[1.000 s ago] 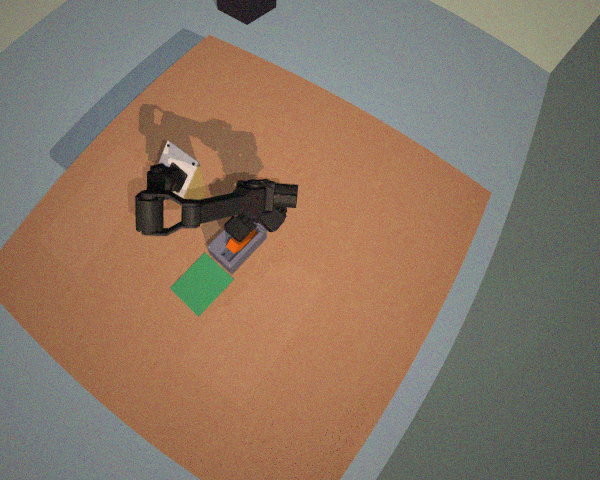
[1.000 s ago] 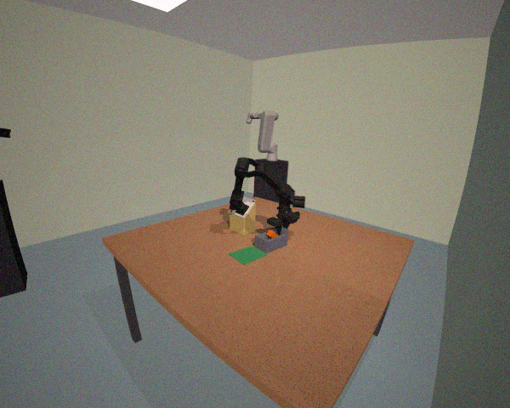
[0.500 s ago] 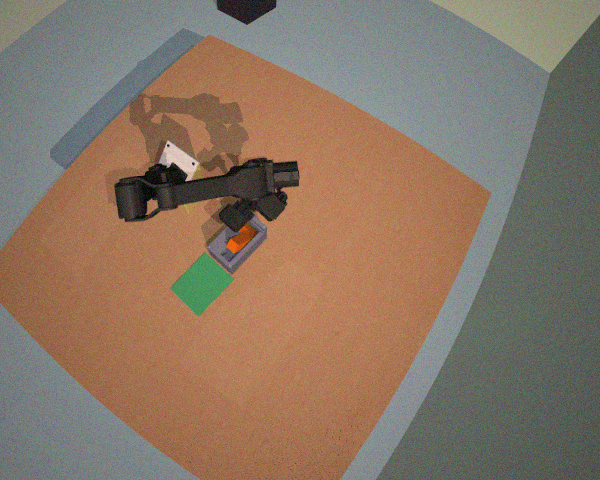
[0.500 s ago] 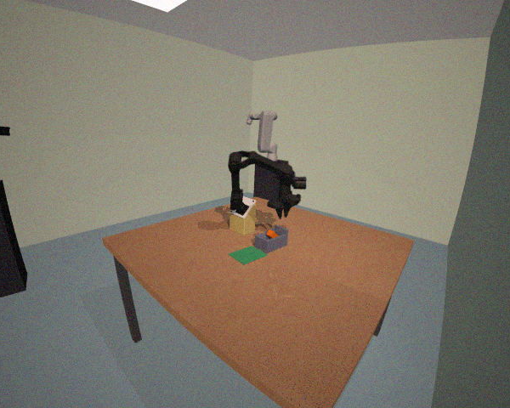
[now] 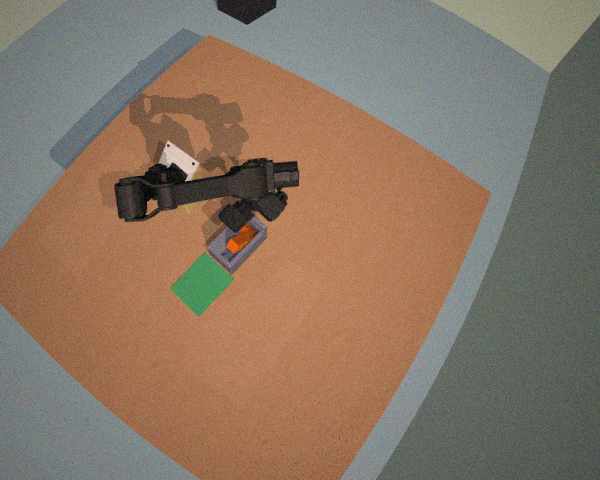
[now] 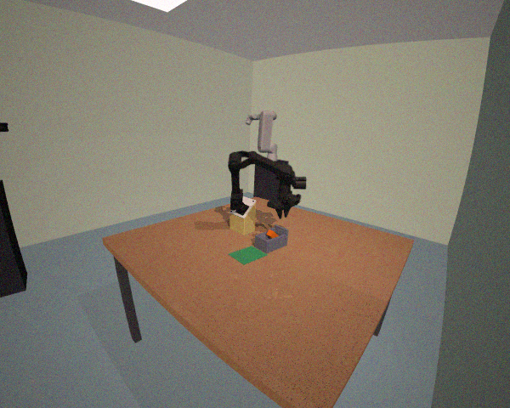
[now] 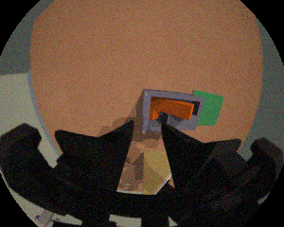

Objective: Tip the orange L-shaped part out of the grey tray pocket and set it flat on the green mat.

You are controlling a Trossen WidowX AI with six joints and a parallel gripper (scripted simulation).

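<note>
Right now my gripper tip is 10 mm past the orange L-shaped part, 40 mm to the left of it and 100 mm above it. Also, from my gripper tip: green mat: 10 mm behind, 220 mm to the right, 160 mm below.
</note>
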